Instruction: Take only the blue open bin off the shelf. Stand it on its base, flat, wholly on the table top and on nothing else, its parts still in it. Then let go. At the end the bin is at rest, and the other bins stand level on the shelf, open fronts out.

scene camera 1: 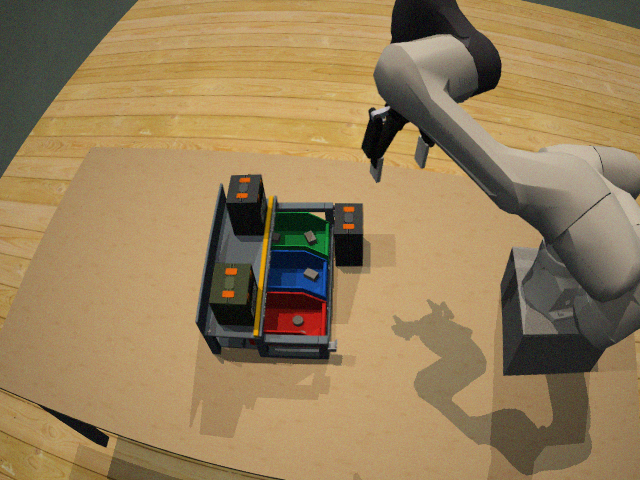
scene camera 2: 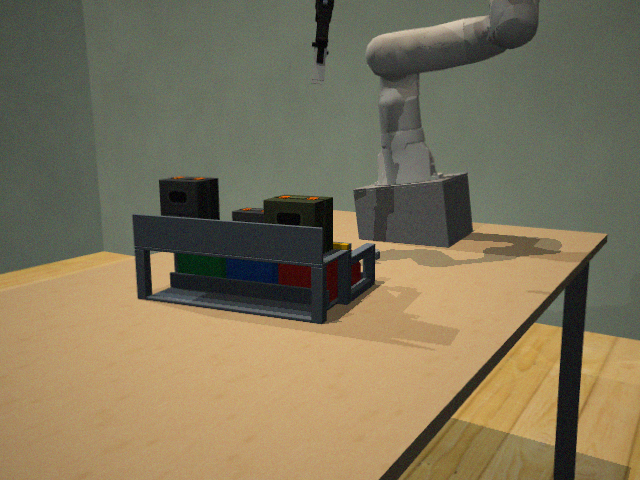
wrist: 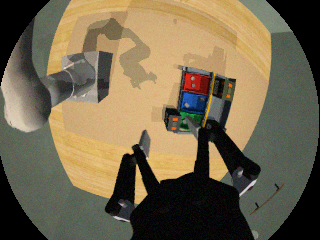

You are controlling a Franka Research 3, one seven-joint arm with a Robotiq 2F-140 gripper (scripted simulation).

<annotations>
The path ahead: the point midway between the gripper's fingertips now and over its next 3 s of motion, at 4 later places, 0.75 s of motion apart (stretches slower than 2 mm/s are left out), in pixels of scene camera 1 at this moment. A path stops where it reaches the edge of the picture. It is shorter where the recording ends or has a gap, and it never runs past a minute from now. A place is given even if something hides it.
My gripper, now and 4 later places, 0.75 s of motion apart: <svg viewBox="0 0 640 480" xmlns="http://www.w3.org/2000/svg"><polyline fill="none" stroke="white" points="397,169 398,170 399,172 373,170 341,167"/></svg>
</annotations>
